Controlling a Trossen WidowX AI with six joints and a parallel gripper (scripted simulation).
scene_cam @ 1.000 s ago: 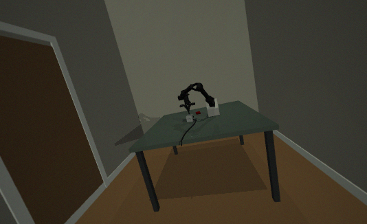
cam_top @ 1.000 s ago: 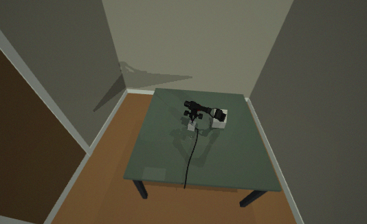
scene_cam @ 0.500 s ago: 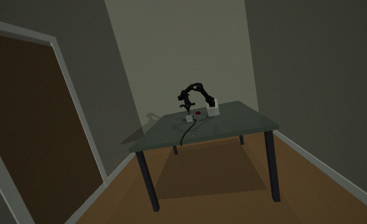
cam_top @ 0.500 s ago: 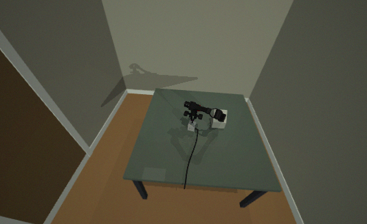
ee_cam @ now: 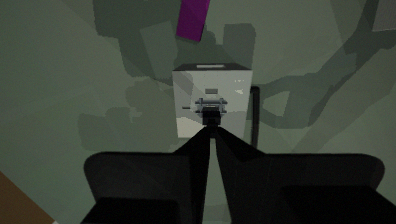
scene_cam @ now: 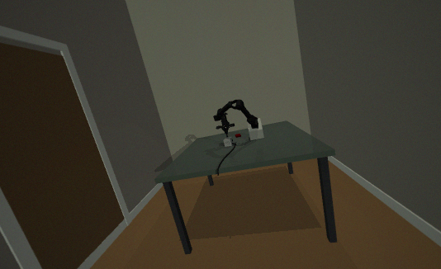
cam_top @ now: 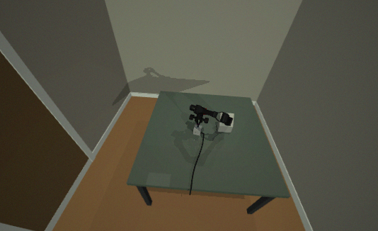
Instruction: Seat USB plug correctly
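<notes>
Now: the dark USB plug 20 mm below my gripper tip. From my gripper tip the other things lie so: purple block (10 mm ahead, 100 mm to the right, 110 mm below); red object (40 mm behind, 350 mm to the right, 110 mm below).
</notes>
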